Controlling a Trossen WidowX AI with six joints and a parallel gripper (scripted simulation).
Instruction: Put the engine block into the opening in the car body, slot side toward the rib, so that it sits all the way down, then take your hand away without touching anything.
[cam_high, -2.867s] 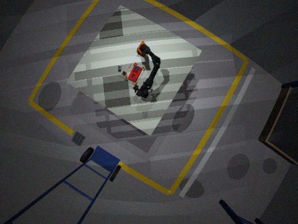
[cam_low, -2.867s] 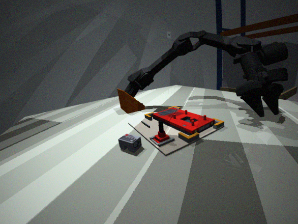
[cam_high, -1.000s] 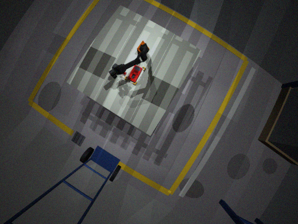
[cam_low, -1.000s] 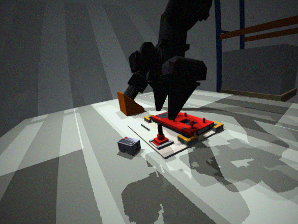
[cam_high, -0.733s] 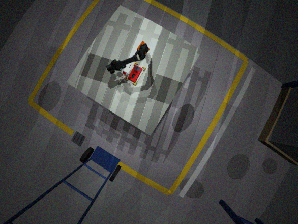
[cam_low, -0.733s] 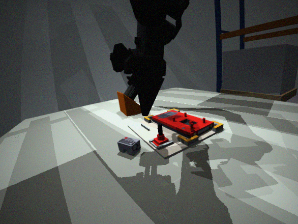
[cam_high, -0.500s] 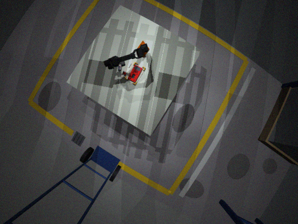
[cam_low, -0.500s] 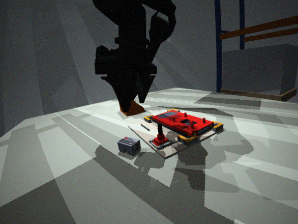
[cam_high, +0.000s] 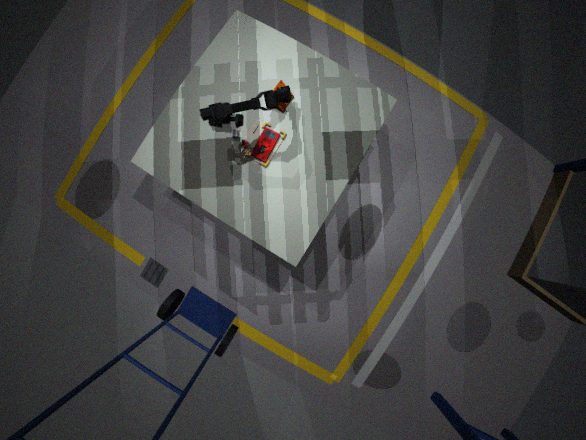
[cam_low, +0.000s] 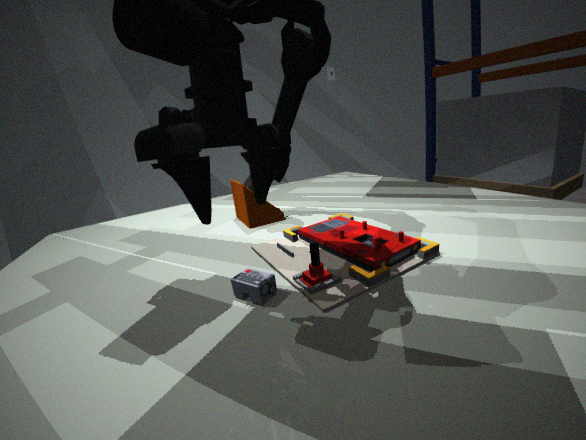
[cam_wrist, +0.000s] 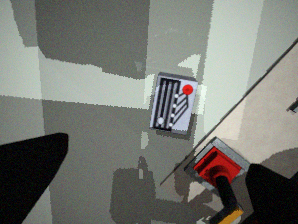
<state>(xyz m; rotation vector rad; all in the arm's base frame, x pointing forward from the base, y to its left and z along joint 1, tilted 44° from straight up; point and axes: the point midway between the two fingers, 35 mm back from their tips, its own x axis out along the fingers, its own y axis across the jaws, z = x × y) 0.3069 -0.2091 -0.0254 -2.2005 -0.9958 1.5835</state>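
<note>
Right now the grey engine block is 110 mm below my gripper tip. The rest, counted from my gripper tip: stand: 90 mm below, 80 mm to the left, 30 mm ahead; pale base plate: 190 mm to the left, 110 mm below, 20 mm behind.
</note>
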